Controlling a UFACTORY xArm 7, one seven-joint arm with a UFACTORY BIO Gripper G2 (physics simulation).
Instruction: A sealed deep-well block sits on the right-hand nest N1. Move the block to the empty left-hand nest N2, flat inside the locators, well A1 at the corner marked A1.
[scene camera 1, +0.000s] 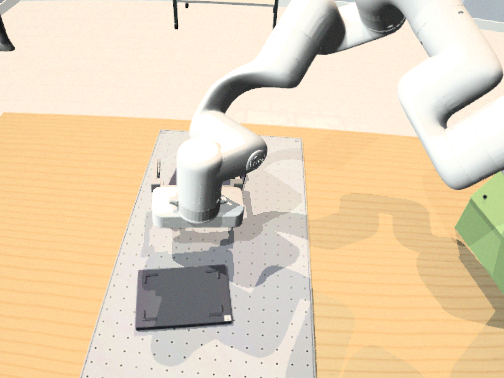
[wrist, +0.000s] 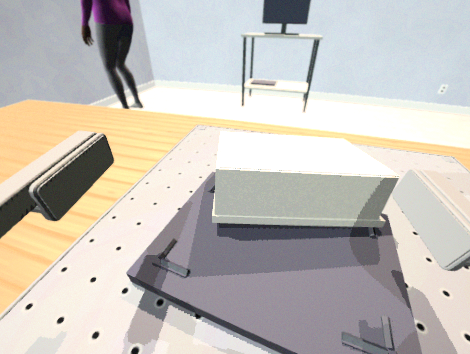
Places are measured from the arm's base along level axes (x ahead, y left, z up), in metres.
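Pixels of known places: hand at its tool point: (wrist: 252, 192).
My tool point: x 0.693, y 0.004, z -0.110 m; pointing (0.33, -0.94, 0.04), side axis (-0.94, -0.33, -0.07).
Note:
For each thing: its top centre in the pictures, then the offset to it from my tool point. Level surfaces: height alone.
- pale sealed block at its top centre: (wrist: 297, 140) 0.005 m back, 0.087 m right, 0.013 m down
- dark nest N1 at its top centre: (wrist: 276, 236) (scene camera 1: 206, 181) 0.010 m back, 0.031 m right, 0.062 m down
- empty dark nest N2 at its top centre: (scene camera 1: 182, 293) 0.054 m back, 0.259 m left, 0.062 m down
- white mark at its top centre: (scene camera 1: 227, 318) 0.143 m back, 0.284 m left, 0.065 m down
- light perforated board at its surface level: 0.076 m down
- wooden table at its surface level: 0.089 m down
The pale sealed block (wrist: 300, 195) shows in the wrist view over the far part of the dark nest N1 (wrist: 300, 295), with a dark band under its near edge. Two near locators of that nest show bare in front of the block. My gripper (scene camera 1: 201, 174) (wrist: 255, 197) is open and empty. In the wrist view its fingers stand left and right of the block, with a wider gap on the left. In the scene view the arm hides the block. The empty dark nest N2 (scene camera 1: 187, 297) lies nearer the camera, with corner locators and a white mark (scene camera 1: 227, 318) at its lower right corner.
Both nests lie on a light perforated board (scene camera 1: 270, 330) (wrist: 107, 260) on a wooden table (scene camera 1: 50, 200) (wrist: 45, 120). A green block-like object (scene camera 1: 487, 220) stands at the right edge of the scene view. A person (wrist: 115, 45) and a stand with a monitor (wrist: 285, 10) are beyond the table.

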